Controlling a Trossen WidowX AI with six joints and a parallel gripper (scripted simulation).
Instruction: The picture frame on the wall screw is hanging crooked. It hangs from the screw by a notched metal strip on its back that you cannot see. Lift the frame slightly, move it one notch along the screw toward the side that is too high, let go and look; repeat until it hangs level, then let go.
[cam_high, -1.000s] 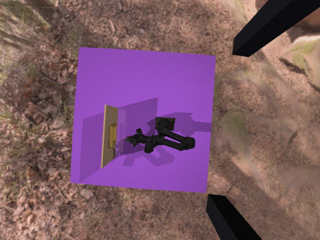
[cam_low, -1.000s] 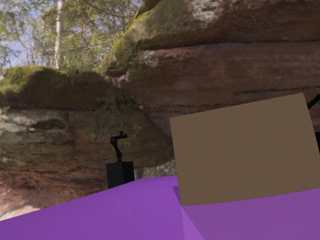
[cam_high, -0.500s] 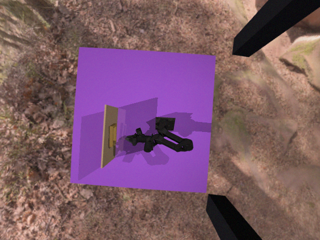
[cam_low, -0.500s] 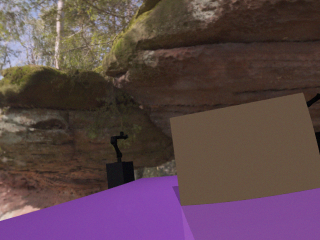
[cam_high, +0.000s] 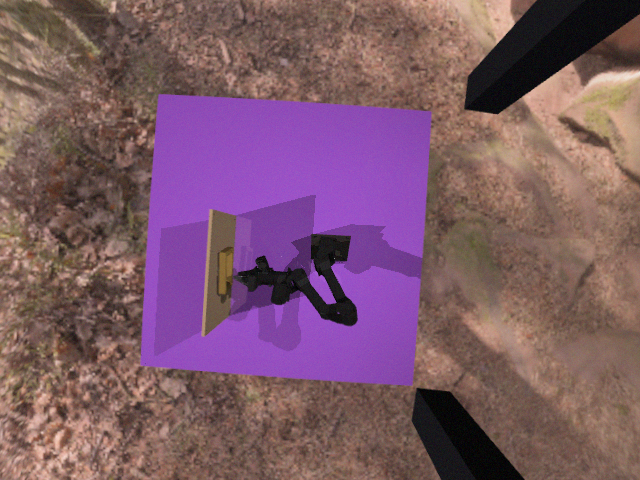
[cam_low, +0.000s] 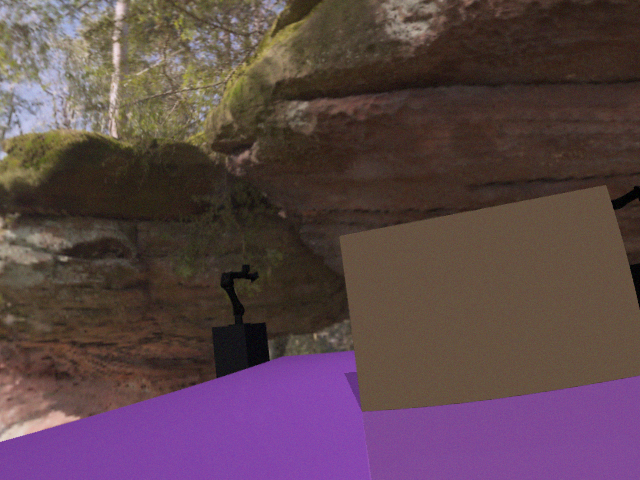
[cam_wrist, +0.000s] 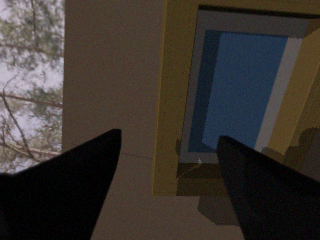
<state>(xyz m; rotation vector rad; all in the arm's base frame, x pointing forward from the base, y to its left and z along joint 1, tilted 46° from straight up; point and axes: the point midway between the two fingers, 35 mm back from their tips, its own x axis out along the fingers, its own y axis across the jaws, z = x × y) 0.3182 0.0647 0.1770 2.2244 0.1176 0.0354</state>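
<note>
My gripper tip is now 60 mm short of the picture frame, 50 mm above it and 10 mm to the left of it. Also, from my gripper tip: tan wall panel (80 mm ahead, 60 mm below, 10 mm to the right).
</note>
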